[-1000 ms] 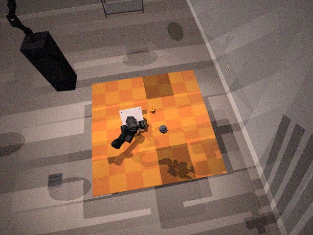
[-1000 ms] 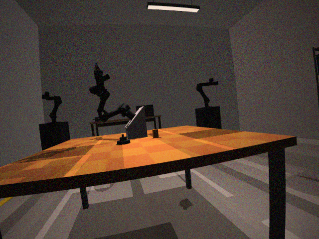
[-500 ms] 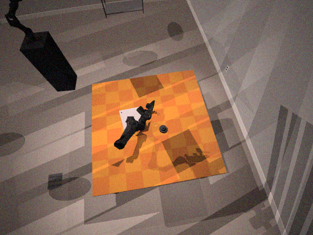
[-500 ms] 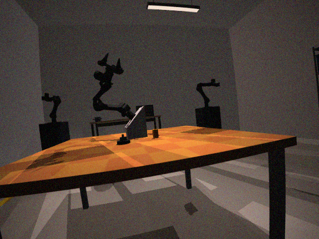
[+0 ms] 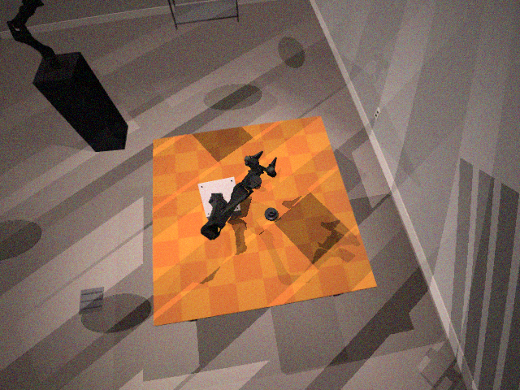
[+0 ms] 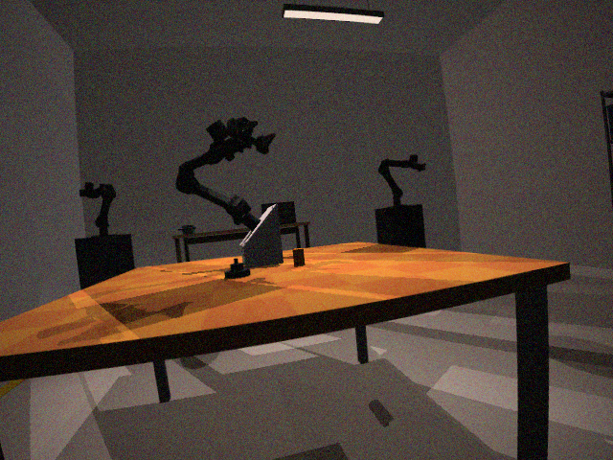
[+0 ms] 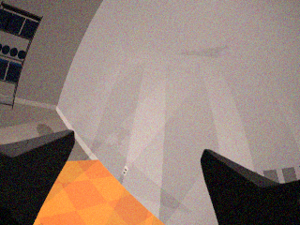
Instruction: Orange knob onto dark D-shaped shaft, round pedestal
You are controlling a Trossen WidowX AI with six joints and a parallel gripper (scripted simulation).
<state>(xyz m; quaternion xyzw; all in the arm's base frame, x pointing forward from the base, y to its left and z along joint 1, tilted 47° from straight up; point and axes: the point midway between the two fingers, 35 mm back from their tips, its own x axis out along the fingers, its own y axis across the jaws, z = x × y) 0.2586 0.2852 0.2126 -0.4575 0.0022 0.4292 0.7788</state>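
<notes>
Right now my gripper tip is 9 cm past the orange knob, 8 cm to the right of it and 45 cm above it. Round my gripper tip: round dark pedestal: 15 cm to the right, 45 cm below.
</notes>
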